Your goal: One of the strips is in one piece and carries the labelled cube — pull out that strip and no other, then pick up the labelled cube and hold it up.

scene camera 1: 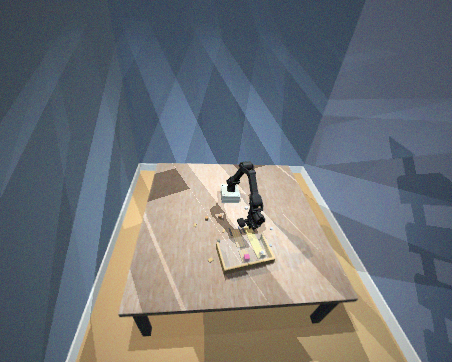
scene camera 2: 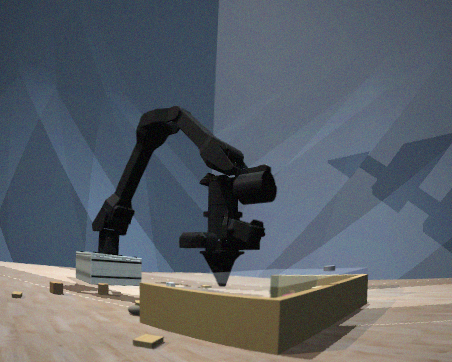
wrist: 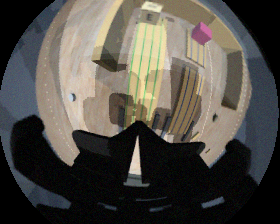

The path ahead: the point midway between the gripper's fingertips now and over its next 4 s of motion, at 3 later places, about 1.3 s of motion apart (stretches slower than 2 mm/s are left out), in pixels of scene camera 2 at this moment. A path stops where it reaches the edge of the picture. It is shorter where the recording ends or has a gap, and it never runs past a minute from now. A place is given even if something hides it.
My gripper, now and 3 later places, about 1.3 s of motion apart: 222, 286; 213, 296; 193, 294; 175, 291
